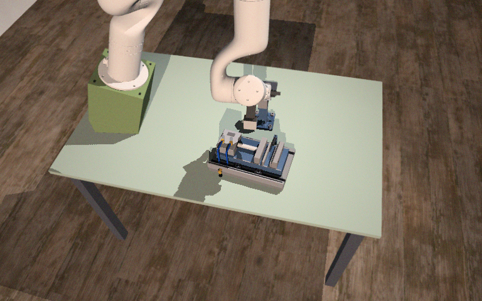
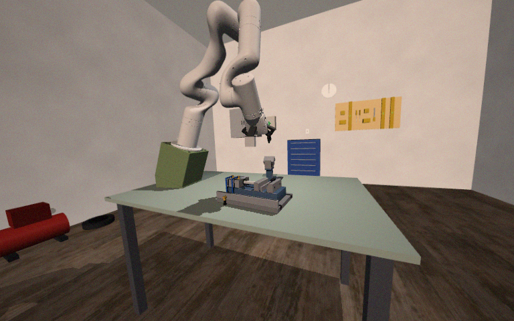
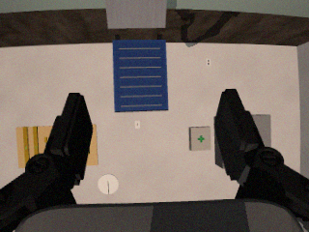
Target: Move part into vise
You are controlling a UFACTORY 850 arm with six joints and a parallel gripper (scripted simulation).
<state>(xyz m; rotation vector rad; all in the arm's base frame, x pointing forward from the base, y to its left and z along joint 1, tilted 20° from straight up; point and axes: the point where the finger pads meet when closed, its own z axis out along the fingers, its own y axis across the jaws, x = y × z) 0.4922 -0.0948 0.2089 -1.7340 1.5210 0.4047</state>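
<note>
Right now the part is 2 cm ahead of my hand, 11 cm to the left of it and 12 cm below it. The rest, counted from my hand: white rod: 3 cm behind, 10 cm to the right, 20 cm below; moving jaw: 2 cm ahead, 11 cm to the right, 20 cm below; work stop: 7 cm ahead, 7 cm to the right, 19 cm below.
</note>
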